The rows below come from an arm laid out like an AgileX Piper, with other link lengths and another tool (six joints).
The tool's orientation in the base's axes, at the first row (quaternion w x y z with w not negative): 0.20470 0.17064 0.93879 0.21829
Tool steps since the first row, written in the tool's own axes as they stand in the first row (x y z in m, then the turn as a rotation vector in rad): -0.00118 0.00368 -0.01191 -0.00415 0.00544 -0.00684; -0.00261 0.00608 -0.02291 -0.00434 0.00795 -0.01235; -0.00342 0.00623 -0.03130 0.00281 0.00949 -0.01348; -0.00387 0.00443 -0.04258 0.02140 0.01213 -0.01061; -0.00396 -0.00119 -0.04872 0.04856 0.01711 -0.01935; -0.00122 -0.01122 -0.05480 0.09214 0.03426 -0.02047
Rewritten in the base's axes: -0.00360 -0.00142 0.01191 0.00168 0.00058 0.00951; -0.00687 -0.00371 0.02253 -0.00011 0.00075 0.01530; -0.00999 -0.00677 0.02974 -0.00640 0.00460 0.01475; -0.01519 -0.01231 0.03828 -0.02043 0.01543 0.00790; -0.01923 -0.01919 0.04065 -0.04659 0.02780 0.00905; -0.02669 -0.02863 0.03998 -0.08053 0.05980 0.00469
